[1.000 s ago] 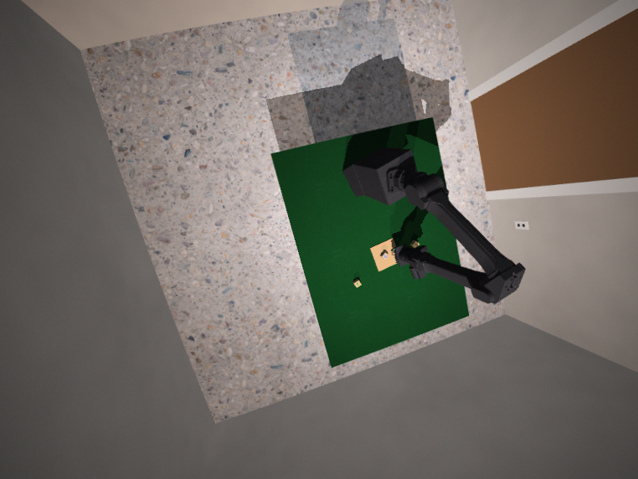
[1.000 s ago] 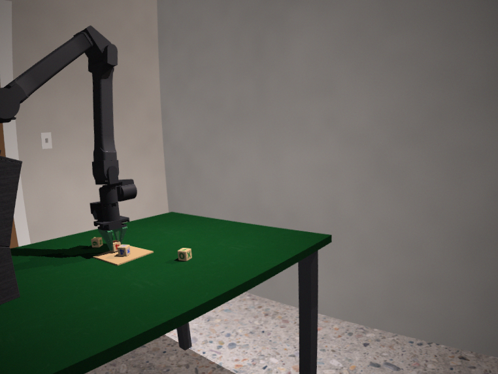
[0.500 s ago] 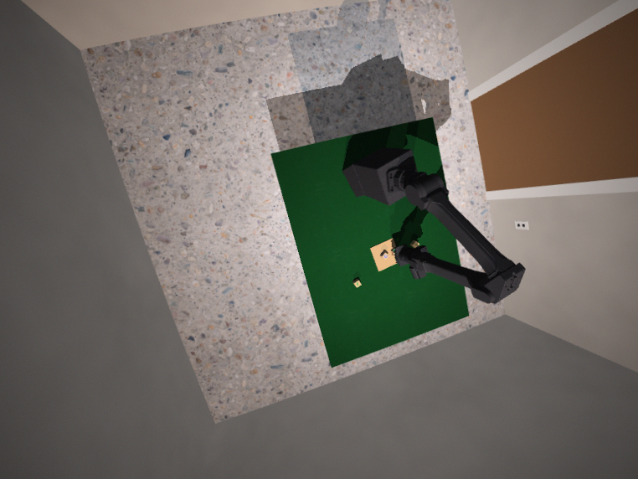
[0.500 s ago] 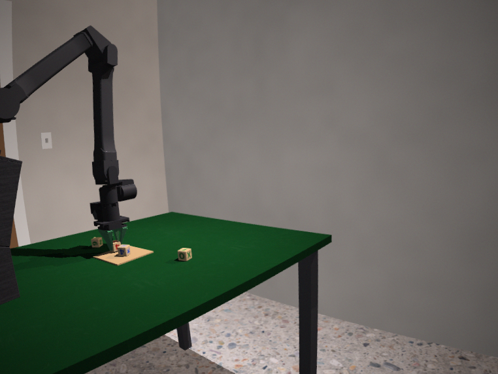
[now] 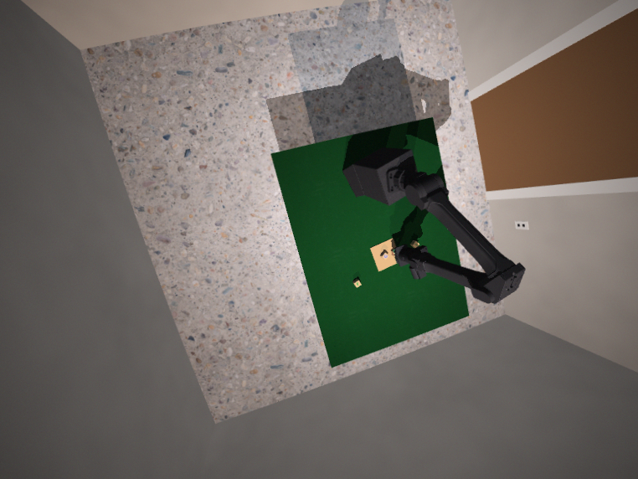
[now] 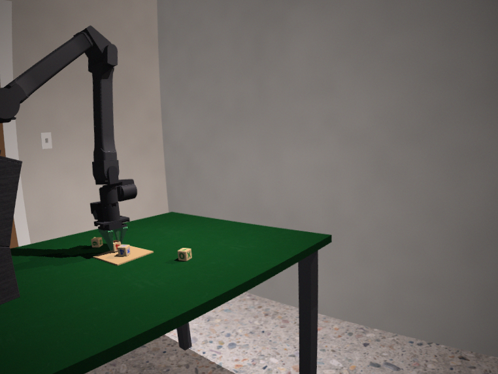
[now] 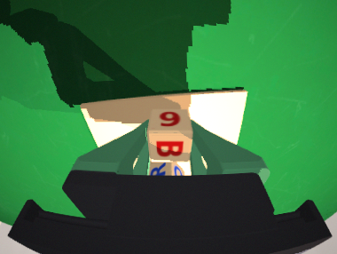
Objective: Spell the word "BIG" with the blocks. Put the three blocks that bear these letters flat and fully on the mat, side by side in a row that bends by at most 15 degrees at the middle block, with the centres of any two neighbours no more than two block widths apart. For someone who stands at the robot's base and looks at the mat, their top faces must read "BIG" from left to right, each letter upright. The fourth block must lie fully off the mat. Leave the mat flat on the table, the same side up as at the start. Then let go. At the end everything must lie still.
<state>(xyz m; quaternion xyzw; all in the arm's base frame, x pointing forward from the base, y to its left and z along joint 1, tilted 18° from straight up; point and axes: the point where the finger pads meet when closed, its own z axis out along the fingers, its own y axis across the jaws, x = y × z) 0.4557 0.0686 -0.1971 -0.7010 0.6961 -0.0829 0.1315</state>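
The B block lies right at my hand. From my hand the other things lie so: I block: 13 cm to the left, 1 cm behind; then tan mat: 5 cm to the right, 2 cm below.
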